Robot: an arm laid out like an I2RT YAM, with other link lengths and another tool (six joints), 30 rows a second.
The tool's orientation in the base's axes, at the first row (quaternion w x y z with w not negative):
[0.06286, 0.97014, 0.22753, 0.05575]
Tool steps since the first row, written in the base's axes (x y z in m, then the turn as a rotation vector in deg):
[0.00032, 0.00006, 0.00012, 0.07, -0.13, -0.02]
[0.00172, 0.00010, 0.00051, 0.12, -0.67, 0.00]
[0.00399, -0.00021, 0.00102, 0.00, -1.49, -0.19]
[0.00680, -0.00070, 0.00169, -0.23, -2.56, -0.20]
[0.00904, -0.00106, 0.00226, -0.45, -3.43, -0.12]
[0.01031, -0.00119, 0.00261, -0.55, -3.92, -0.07]
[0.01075, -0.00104, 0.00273, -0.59, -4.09, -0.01]
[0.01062, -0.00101, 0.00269, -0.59, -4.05, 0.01]
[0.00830, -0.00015, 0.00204, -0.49, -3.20, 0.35]
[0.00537, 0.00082, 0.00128, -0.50, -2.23, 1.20]
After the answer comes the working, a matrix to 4 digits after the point.
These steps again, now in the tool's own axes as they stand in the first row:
[0.00032, 0.00010, -0.00008, 0.00, 0.14, 0.04]
[0.00162, 0.00073, -0.00028, -0.19, 0.65, 0.08]
[0.00354, 0.00207, -0.00044, -0.68, 1.30, 0.33]
[0.00587, 0.00383, -0.00067, -1.37, 2.15, 0.41]
[0.00775, 0.00520, -0.00089, -1.95, 2.83, 0.39]
[0.00885, 0.00592, -0.00105, -2.25, 3.23, 0.37]
[0.00932, 0.00600, -0.00112, -2.36, 3.38, 0.32]
[0.00922, 0.00591, -0.00110, -2.34, 3.34, 0.30]
[0.00748, 0.00404, -0.00086, -1.84, 2.68, -0.10]
[0.00525, 0.00179, -0.00061, -1.35, 1.94, -1.04]

The tool's axes in the first row as the columns of a matrix, in the base's axes (rounded; the answer above uses it unrounded):
[0.8902, 0.4345, 0.1368]
[0.4485, -0.8886, -0.0966]
[0.0796, 0.1473, -0.9859]

